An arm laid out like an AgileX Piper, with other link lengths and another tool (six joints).
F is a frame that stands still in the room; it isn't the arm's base.
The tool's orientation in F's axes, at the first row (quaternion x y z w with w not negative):
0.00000, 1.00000, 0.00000, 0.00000
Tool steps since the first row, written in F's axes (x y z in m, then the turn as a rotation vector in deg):
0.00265, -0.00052, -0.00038, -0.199, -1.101, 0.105
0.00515, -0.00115, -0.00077, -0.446, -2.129, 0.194
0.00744, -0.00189, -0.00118, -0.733, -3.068, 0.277
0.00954, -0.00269, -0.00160, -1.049, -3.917, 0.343
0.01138, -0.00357, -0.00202, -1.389, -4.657, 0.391
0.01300, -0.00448, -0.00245, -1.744, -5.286, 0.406
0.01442, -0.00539, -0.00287, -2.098, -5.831, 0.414
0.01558, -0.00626, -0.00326, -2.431, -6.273, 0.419
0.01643, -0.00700, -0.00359, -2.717, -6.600, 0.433
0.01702, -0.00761, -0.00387, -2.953, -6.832, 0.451
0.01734, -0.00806, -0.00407, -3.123, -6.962, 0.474
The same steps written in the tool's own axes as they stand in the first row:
-0.00265, -0.00052, 0.00038, 0.199, -1.101, -0.105
-0.00515, -0.00115, 0.00077, 0.446, -2.129, -0.194
-0.00744, -0.00189, 0.00118, 0.733, -3.068, -0.277
-0.00954, -0.00269, 0.00160, 1.049, -3.917, -0.343
-0.01138, -0.00357, 0.00202, 1.389, -4.657, -0.391
-0.01300, -0.00448, 0.00245, 1.744, -5.286, -0.406
-0.01442, -0.00539, 0.00287, 2.098, -5.831, -0.414
-0.01558, -0.00626, 0.00326, 2.431, -6.273, -0.419
-0.01643, -0.00700, 0.00359, 2.717, -6.600, -0.433
-0.01702, -0.00761, 0.00387, 2.953, -6.832, -0.451
-0.01734, -0.00806, 0.00407, 3.123, -6.962, -0.474

